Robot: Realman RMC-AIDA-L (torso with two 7-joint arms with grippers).
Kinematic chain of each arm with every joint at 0, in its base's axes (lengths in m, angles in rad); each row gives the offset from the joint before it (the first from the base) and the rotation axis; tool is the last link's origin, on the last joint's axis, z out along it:
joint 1: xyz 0 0 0.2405 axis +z
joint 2: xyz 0 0 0 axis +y
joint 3: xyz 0 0 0.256 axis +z
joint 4: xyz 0 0 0 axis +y
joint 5: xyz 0 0 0.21 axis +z
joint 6: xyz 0 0 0 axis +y
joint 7: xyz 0 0 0.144 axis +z
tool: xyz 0 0 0
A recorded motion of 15 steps. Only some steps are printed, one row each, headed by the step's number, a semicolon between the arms.
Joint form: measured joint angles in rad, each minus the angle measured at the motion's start. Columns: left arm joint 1, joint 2, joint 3, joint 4, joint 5, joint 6, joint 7; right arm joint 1, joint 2, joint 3, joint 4, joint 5, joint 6, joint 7.
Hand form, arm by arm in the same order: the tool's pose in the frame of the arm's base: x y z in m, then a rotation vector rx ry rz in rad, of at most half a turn. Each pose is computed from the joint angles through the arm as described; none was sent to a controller.
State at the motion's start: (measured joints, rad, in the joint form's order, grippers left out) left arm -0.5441 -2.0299 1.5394 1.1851 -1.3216 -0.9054 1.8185; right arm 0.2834 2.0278 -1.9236 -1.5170 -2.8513 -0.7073 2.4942
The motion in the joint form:
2: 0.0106 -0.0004 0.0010 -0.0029 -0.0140 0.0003 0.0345; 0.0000 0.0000 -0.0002 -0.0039 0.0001 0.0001 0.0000
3: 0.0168 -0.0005 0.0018 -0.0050 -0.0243 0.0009 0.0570; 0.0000 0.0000 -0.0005 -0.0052 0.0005 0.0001 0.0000
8: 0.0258 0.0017 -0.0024 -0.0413 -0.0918 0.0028 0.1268; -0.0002 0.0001 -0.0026 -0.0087 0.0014 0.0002 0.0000
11: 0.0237 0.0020 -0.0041 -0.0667 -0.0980 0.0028 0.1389; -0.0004 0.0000 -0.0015 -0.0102 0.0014 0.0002 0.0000
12: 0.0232 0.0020 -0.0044 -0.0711 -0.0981 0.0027 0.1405; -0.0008 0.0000 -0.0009 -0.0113 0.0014 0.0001 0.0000
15: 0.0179 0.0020 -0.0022 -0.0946 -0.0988 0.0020 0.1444; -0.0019 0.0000 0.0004 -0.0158 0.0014 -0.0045 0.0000
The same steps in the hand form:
2: -0.1276 0.3888 -0.0255 -2.5591 0.4772 -0.2138; 0.1747 0.3487 -0.0392 -2.3265 0.0373 -0.2826
3: -0.1294 0.3878 -0.0257 -2.5547 0.4902 -0.2151; 0.1743 0.3487 -0.0391 -2.3266 0.0364 -0.2811
8: -0.1362 0.3869 -0.0265 -2.5471 0.4867 -0.2505; 0.1730 0.3483 -0.0394 -2.3277 0.0332 -0.2772
11: -0.1419 0.3873 -0.0288 -2.5561 0.4724 -0.2431; 0.1727 0.3484 -0.0389 -2.3264 0.0332 -0.2758
12: -0.1429 0.3873 -0.0293 -2.5580 0.4700 -0.2409; 0.1726 0.3485 -0.0386 -2.3257 0.0334 -0.2749
15: -0.1471 0.3873 -0.0326 -2.5721 0.4576 -0.2316; 0.1722 0.3482 -0.0380 -2.3258 0.0346 -0.2753

